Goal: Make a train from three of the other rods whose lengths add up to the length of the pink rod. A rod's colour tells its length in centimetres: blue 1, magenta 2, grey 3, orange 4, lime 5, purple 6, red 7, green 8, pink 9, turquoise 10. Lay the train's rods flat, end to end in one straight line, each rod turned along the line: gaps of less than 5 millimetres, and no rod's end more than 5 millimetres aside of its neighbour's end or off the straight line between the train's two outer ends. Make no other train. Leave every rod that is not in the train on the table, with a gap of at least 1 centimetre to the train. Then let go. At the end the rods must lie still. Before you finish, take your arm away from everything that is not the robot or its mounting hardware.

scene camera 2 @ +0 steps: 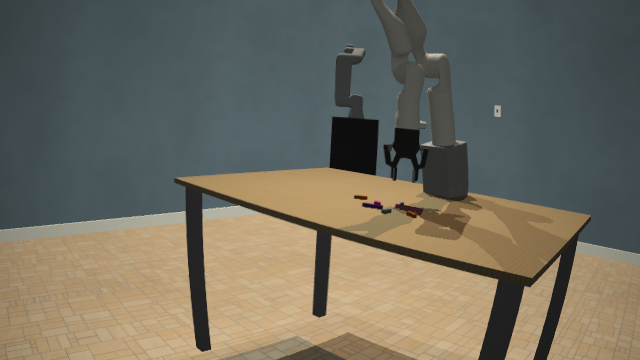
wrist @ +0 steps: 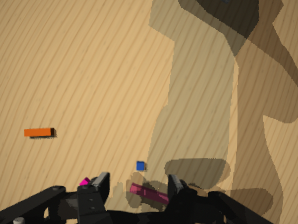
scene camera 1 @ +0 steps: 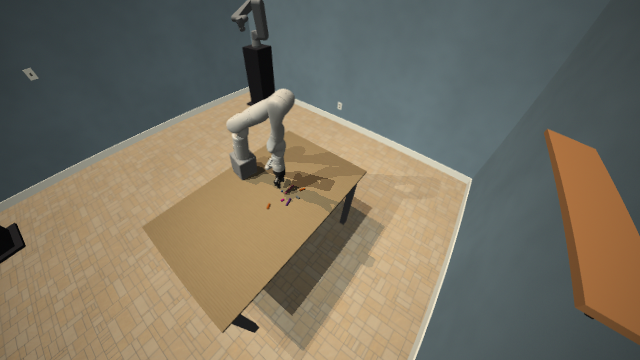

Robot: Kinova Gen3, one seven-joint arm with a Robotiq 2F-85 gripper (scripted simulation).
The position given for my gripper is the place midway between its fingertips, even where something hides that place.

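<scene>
My gripper (scene camera 2: 404, 181), visible also in wrist view (wrist: 138, 183).
</scene>
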